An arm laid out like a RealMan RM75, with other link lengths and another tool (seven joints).
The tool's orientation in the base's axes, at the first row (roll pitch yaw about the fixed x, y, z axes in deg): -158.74 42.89 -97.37
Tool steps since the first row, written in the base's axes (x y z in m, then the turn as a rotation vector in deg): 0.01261 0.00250 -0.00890 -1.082 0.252 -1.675; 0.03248 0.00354 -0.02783 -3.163 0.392 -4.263; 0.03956 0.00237 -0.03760 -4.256 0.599 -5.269; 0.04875 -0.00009 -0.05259 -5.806 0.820 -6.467; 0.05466 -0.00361 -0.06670 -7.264 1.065 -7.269; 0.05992 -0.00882 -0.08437 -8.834 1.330 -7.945
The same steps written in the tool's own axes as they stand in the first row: 0.00306 -0.00798 0.01309 1.059 1.503 0.813; 0.01332 -0.02031 0.03539 2.914 4.099 1.744; 0.02015 -0.02446 0.04450 3.551 5.417 2.070; 0.03128 -0.02958 0.05735 4.351 7.199 2.333; 0.04288 -0.03238 0.06754 4.856 8.803 2.380; 0.05820 -0.03428 0.07889 5.271 10.480 2.304
